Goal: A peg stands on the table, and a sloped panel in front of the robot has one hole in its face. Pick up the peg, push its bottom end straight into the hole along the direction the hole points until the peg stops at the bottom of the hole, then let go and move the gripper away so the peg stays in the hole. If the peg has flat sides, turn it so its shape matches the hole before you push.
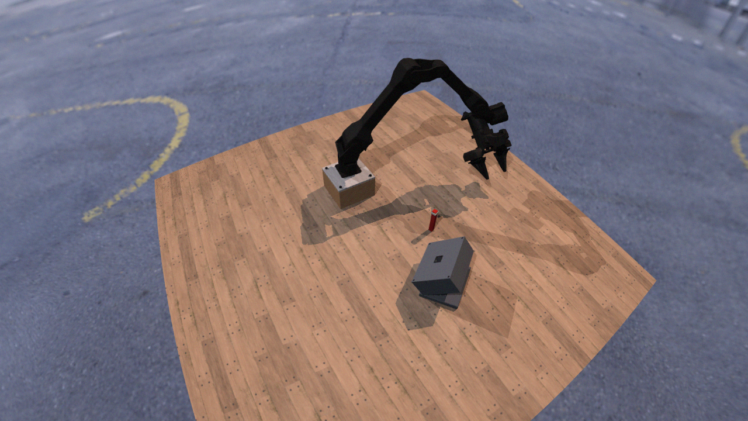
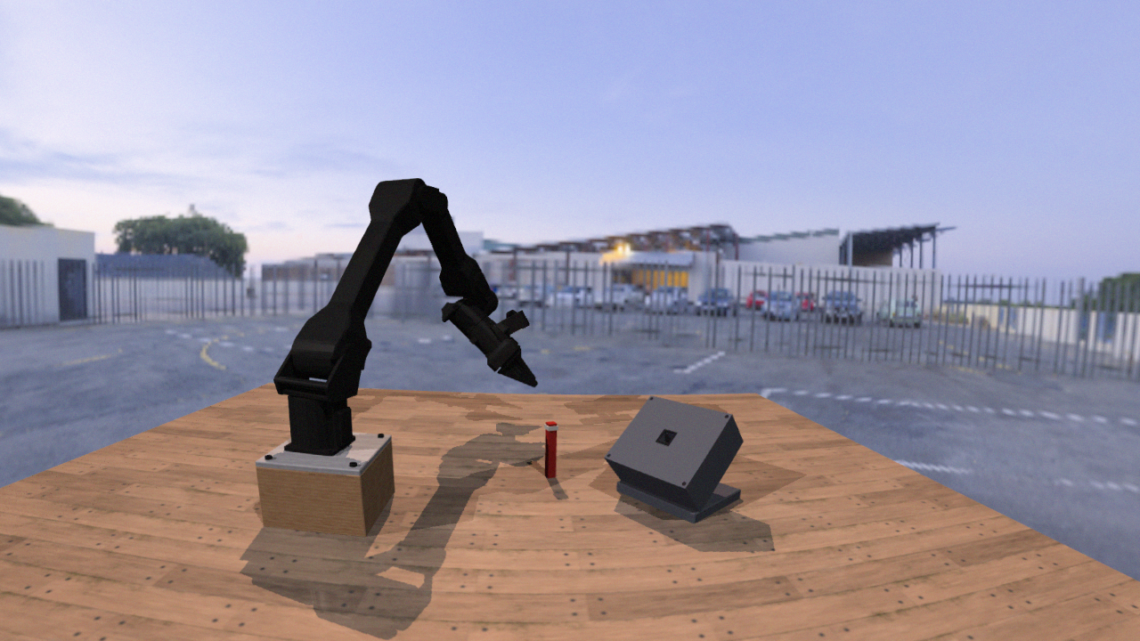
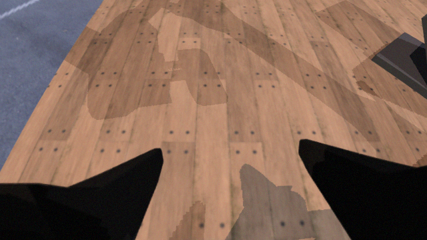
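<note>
The red square peg lies 27 cm to the right of my gripper tip, 4 cm ahead of it and 2 cm below it. The rest, counted from my gripper tip: grey sloped panel: 34 cm to the right, 20 cm ahead, 1 cm below.
</note>
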